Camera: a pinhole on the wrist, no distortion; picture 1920 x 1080 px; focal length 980.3 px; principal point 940.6 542.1 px. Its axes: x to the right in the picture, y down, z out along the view. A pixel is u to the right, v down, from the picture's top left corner.
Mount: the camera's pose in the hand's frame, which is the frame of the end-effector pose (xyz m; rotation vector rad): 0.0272 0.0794 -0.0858 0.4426 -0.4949 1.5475
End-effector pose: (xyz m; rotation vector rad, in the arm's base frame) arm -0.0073 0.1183 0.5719 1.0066 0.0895 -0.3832
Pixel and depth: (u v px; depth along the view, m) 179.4 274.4 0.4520
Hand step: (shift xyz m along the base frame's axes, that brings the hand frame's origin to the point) -0.0315 -0.3414 -0.3593
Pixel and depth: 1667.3 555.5 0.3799
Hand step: -0.0015 -0.2772 0.2864
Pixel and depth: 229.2 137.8 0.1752
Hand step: 0.0504 -0.0777 -0.1289
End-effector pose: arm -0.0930 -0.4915 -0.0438 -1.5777 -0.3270 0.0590
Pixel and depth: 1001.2 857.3 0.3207
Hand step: -0.1396 0.1603 0.0635
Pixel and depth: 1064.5 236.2 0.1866
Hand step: 0.0556 0.1010 0.0148
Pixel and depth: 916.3 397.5 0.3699
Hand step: -0.0049 0.2283 0.1365
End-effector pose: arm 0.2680 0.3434 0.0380 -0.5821 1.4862 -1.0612
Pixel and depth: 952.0 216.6 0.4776
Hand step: 0.2292 -0.3225 0.0911
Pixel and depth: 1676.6 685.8 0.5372
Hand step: 0.5947 -0.0513 -0.0135
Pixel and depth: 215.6 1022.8 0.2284
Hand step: -0.0173 -0.0197 0.2065
